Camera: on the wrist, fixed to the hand. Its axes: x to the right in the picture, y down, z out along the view.
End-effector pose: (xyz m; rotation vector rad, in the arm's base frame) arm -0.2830 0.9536 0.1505 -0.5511 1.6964 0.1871
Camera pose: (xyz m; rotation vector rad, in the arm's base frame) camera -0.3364 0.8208 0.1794 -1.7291 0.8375 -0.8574
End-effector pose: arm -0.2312 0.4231 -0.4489 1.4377 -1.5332 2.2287
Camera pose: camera -0.2569 0.5495 -0.3805 1.6275 -0.1178 1.0984
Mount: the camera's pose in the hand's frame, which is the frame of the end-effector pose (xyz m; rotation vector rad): 0.0115 -0.0965 -0.1090 -0.0815 -0.0168 -1.5675
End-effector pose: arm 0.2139 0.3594 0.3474 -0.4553 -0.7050 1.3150
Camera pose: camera 0.3595 0.3593 0.3365 0.1185 -0.8180 -0.1905
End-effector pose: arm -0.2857 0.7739 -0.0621 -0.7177 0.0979 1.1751
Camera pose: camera -0.1659 0.7035 -0.1072 -0.5973 -0.4679 -0.3222
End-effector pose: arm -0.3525 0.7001 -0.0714 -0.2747 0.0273 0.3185
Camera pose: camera -0.3096 0.5860 -0.1518 -0.3020 -0.2142 -1.2378
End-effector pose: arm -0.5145 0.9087 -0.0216 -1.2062 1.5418 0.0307
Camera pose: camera -0.5250 0.7911 0.0644 -2.1433 0.2461 -0.9065
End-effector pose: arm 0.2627 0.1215 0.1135 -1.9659 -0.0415 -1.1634
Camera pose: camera 0.1521 0.1080 0.2079 1.6958 1.6636 1.8613
